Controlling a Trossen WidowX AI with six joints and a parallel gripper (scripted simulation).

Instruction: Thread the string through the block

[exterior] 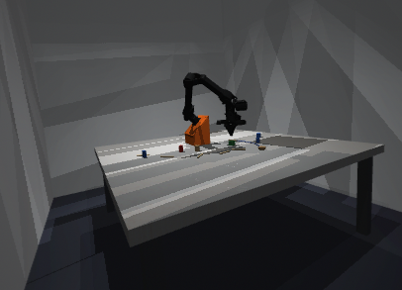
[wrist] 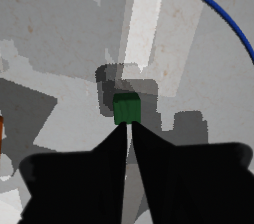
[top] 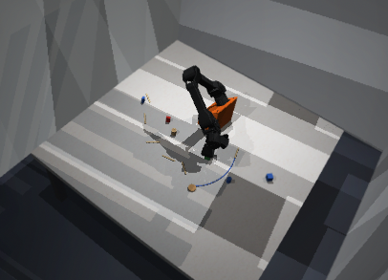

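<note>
My gripper tip is 5 cm above the green block. Also, from my gripper tip: blue cylinder 18 cm to the left, 4 cm below, 4 cm ahead; round wooden button 21 cm ahead, 7 cm to the left, 5 cm below; thin wooden stick 13 cm behind, 10 cm to the left, 6 cm below.
</note>
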